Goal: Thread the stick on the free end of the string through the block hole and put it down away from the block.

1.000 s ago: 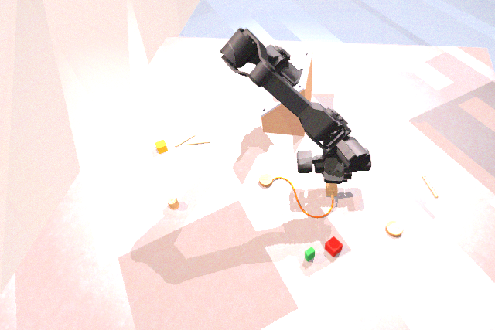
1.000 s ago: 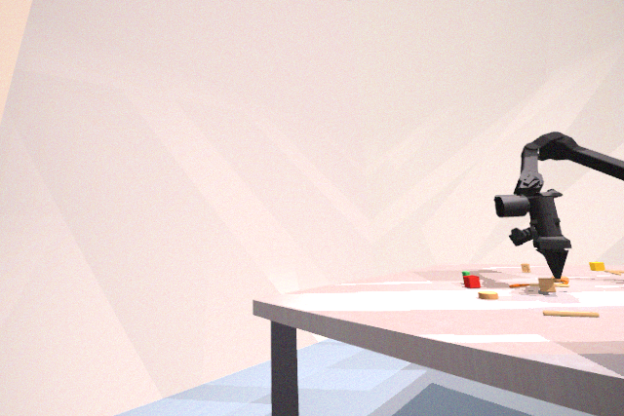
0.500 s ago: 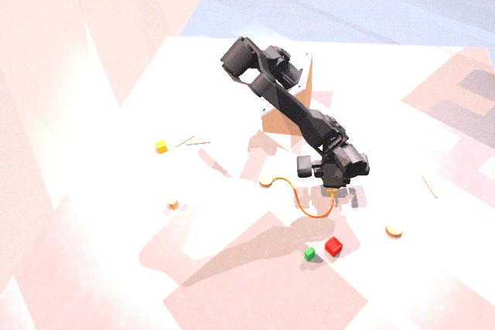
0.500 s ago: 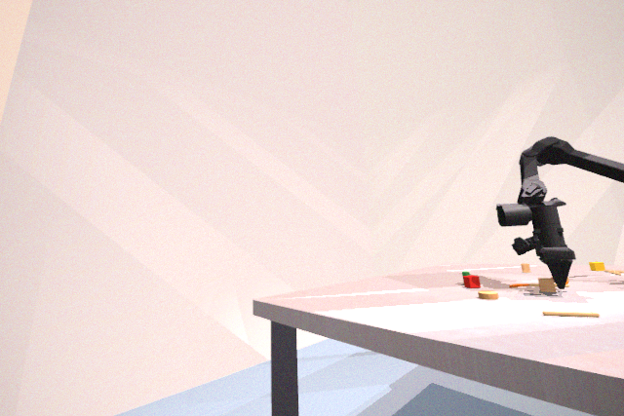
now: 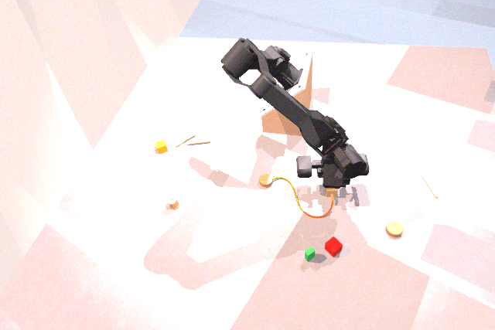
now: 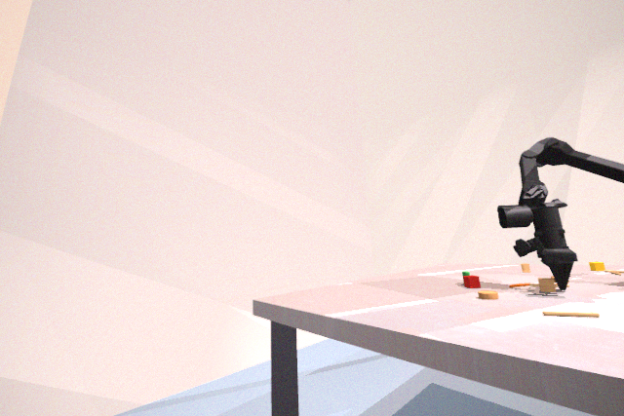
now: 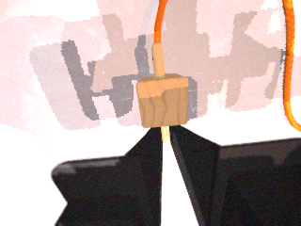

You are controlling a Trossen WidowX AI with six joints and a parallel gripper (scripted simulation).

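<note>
The wooden block lies 30 mm ahead of my gripper tip, 10 mm to the left of it and 10 mm above it. From my gripper tip the other things lie so: round disc (100 mm ahead, 180 mm to the left); then red cube (190 mm ahead, 50 mm to the left, 10 mm above); then round wooden button (40 mm ahead, 180 mm to the right).
</note>
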